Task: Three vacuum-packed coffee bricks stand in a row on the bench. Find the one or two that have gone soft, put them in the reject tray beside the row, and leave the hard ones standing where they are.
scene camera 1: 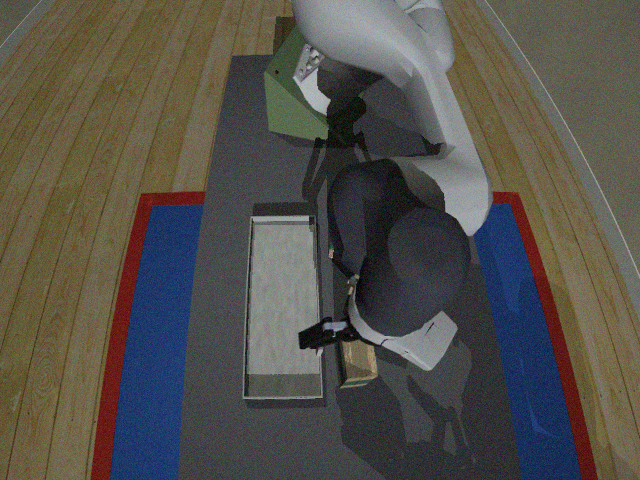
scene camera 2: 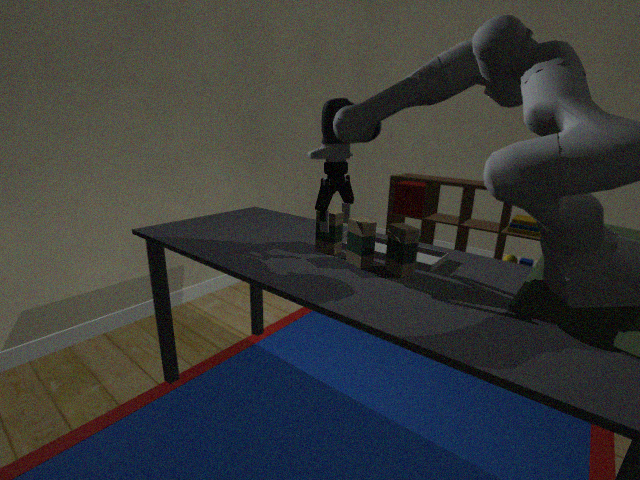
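Note:
Three tan coffee bricks with green bands stand upright in a row on the bench. In scene camera 2 they are the left end brick [scene camera 2: 336, 233], the middle brick [scene camera 2: 360, 243] and the right brick [scene camera 2: 402, 250]. In scene camera 1 the end brick [scene camera 1: 358, 359] shows below the hand; slivers of the middle brick [scene camera 1: 351, 289] and the third brick [scene camera 1: 331, 253] show beside the arm. The white reject tray [scene camera 1: 283, 310] [scene camera 2: 426, 255] lies alongside the row. My gripper [scene camera 2: 335, 219] points down, open, with its fingertips either side of the left end brick's upper part. Finger contact cannot be told.
The grey bench [scene camera 1: 217, 330] [scene camera 2: 222, 232] stands over a blue mat [scene camera 1: 155, 310] with a red border. A green angular block [scene camera 1: 294, 113] sits at the bench's far end in scene camera 1. A wooden shelf [scene camera 2: 466, 206] stands behind the bench. The arm covers much of the row.

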